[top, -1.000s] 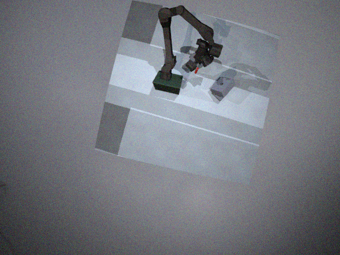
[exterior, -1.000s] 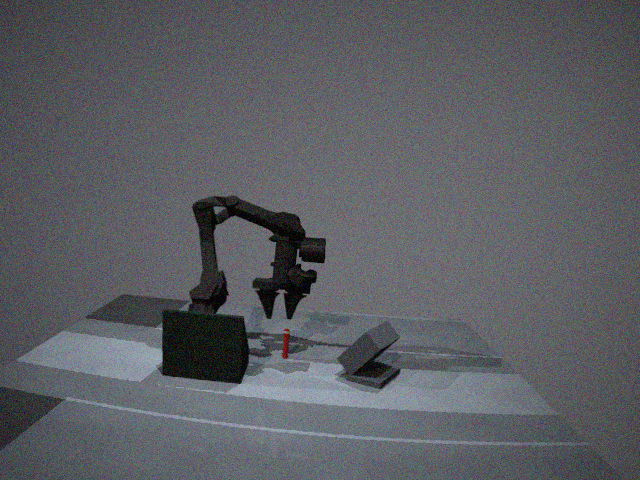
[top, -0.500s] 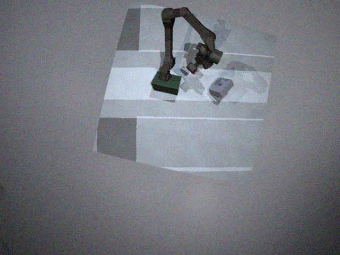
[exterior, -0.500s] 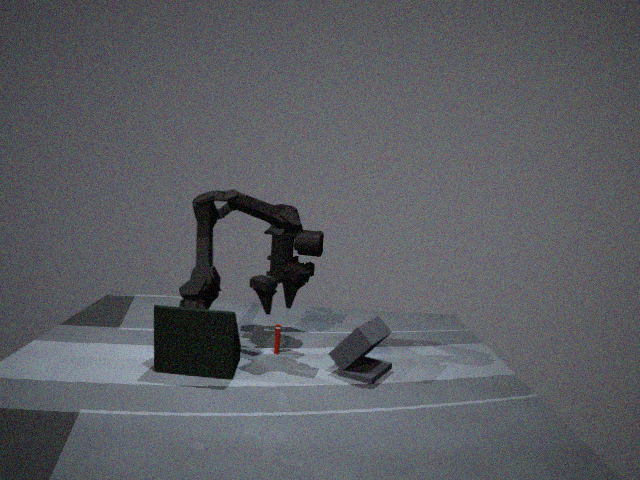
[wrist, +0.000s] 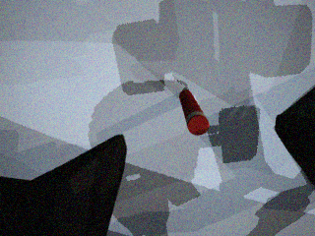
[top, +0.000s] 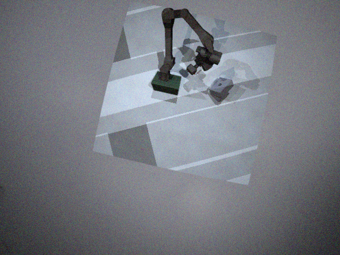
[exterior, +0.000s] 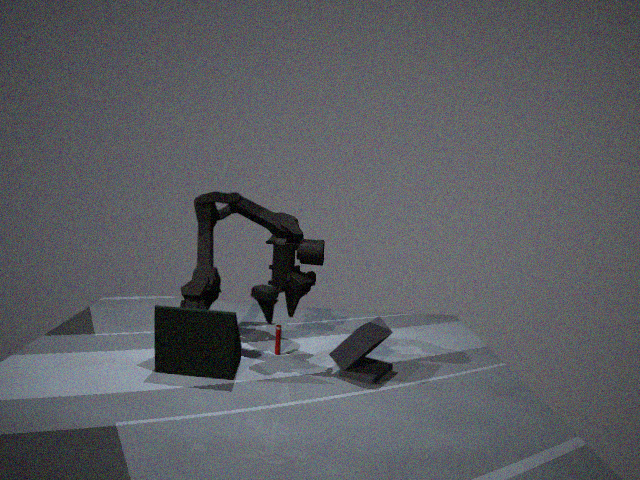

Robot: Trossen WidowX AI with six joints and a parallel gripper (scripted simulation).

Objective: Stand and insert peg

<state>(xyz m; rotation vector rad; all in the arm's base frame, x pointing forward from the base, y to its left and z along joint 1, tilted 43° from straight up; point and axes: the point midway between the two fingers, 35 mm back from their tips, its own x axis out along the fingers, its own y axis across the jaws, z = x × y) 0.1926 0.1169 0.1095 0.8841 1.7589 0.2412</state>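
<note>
The red peg is 4 cm below my gripper tip. Also, from my gripper tip: grey sloped panel 22 cm ahead, 6 cm to the right, 2 cm below; dark base plate 24 cm ahead, 6 cm to the right, 9 cm below.
</note>
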